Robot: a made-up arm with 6 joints. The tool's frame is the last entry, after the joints.
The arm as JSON. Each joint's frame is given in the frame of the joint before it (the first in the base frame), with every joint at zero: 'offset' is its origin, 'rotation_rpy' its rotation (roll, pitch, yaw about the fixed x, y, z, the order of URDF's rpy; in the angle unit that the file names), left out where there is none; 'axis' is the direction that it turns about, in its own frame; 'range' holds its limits. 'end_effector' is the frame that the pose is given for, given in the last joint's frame.
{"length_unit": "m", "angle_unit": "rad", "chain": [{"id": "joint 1", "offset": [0.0, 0.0, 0.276], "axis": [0.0, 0.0, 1.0], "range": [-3.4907, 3.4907]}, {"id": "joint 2", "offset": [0.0, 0.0, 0.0], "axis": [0.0, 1.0, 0.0], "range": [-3.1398, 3.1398]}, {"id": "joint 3", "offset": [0.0, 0.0, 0.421], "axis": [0.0, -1.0, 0.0], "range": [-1.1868, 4.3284]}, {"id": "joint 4", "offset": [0.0, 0.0, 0.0], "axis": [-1.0, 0.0, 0.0], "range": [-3.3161, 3.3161]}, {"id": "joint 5", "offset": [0.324, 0.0, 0.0], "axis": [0.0, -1.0, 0.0], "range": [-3.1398, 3.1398]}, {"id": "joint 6", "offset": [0.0, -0.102, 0.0], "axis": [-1.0, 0.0, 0.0], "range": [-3.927, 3.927]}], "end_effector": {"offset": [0.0, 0.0, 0.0]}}
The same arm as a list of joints. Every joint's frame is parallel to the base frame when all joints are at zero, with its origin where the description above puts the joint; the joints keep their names.
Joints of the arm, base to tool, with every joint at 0 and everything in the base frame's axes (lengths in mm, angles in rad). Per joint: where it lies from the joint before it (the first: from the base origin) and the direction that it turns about. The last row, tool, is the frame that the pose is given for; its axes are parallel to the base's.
joint 1: axis +z origin 0.0 0.0 276.0
joint 2: axis +y origin 0.0 0.0 0.0
joint 3: axis -y origin 0.0 0.0 421.0
joint 4: axis -x origin 0.0 0.0 0.0
joint 5: axis -y origin 324.0 0.0 0.0
joint 6: axis -x origin 0.0 -102.0 0.0
tool: origin 0.0 0.0 0.0
Joint limits (rad, base to tool): -3.4907..3.4907 -3.1398..3.1398 -1.1868..4.3284 -3.3161..3.3161 -3.1398..3.1398 -3.9270..3.9270

